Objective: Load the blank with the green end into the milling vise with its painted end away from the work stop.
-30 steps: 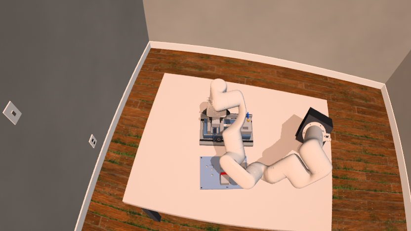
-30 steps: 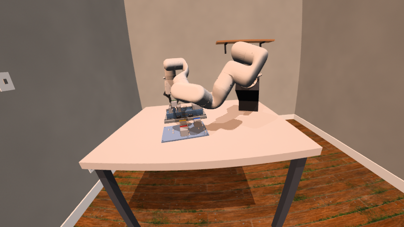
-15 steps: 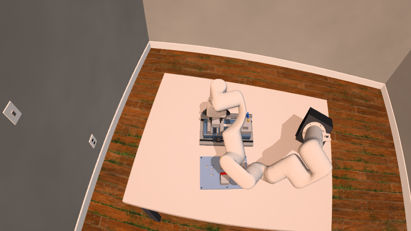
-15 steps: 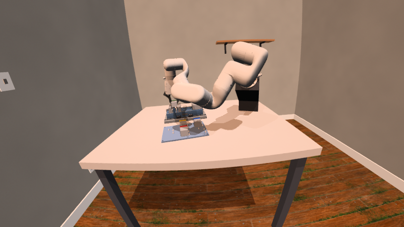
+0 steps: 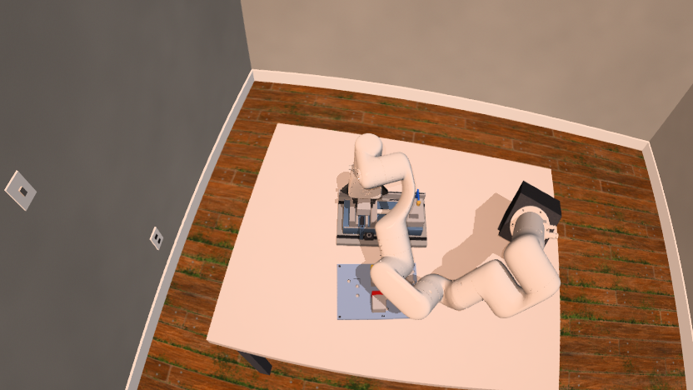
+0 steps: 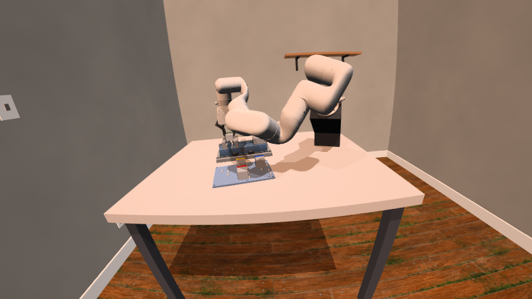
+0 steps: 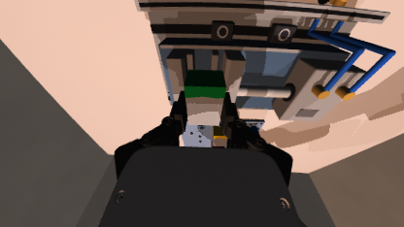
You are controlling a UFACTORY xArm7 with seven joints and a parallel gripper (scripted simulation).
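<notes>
The green-ended blank lies 20 mm below my hand. The rest, counted from my hand: blue-ended blank (200 mm behind, 160 mm to the left, 110 mm below); then rod (80 mm behind, 50 mm below, 20 mm to the right); then yellow-ended blank (190 mm to the left, 110 mm below, 110 mm behind).
</notes>
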